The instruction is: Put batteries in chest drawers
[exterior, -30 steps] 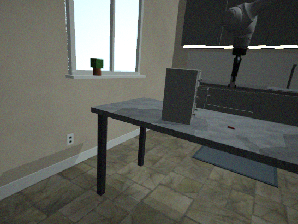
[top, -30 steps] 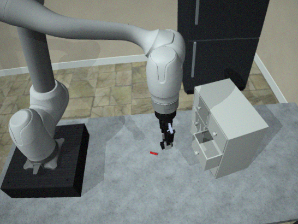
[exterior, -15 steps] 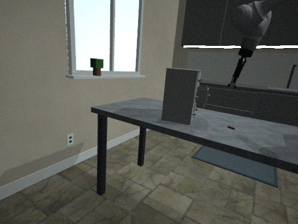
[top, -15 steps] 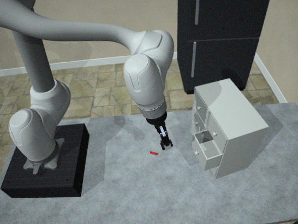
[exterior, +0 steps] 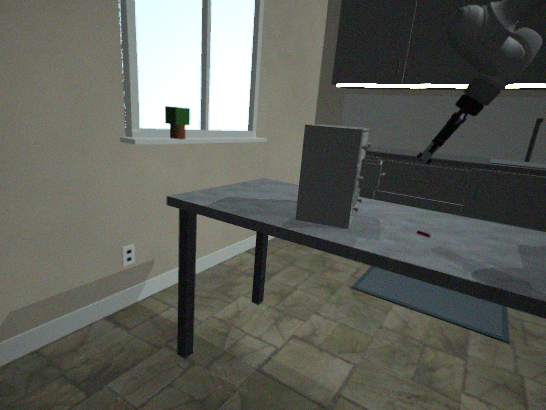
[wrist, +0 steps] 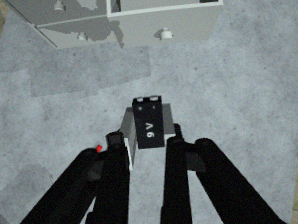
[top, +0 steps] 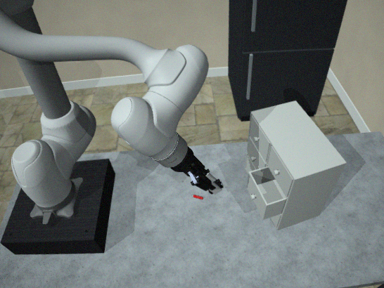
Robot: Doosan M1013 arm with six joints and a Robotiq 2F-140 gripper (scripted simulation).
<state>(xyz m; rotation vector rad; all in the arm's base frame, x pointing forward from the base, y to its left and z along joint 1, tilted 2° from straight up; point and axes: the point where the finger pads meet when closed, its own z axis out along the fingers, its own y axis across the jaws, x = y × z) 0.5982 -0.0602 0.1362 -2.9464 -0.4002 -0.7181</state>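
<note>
My gripper is now 2 cm short of the black nine-volt battery, 1 cm to the right of it and 2 cm above it.
</note>
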